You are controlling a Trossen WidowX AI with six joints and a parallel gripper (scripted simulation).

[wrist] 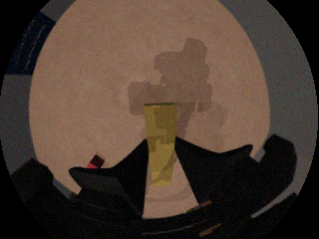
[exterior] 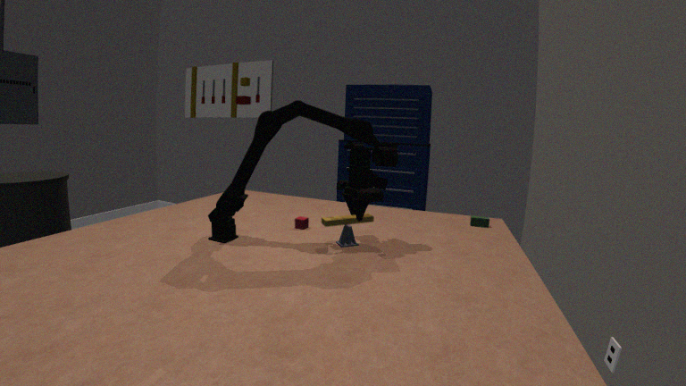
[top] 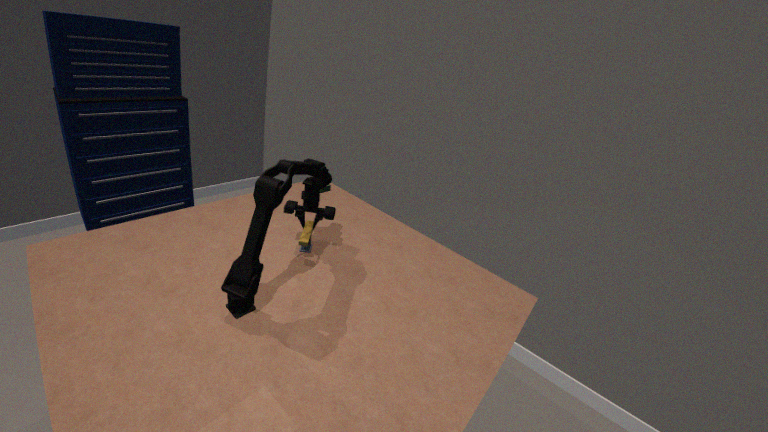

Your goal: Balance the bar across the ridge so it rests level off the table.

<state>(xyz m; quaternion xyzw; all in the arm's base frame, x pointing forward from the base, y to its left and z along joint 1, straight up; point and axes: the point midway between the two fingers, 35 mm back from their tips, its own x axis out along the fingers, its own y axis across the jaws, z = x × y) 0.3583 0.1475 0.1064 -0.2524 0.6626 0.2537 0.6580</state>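
Right now the yellow bar is 2 cm to the right of my gripper tip and 2 cm behind it. Also, from my gripper tip: red cube 20 cm behind, 6 cm to the left, 6 cm below; green block 38 cm ahead, 35 cm to the left, 6 cm below.
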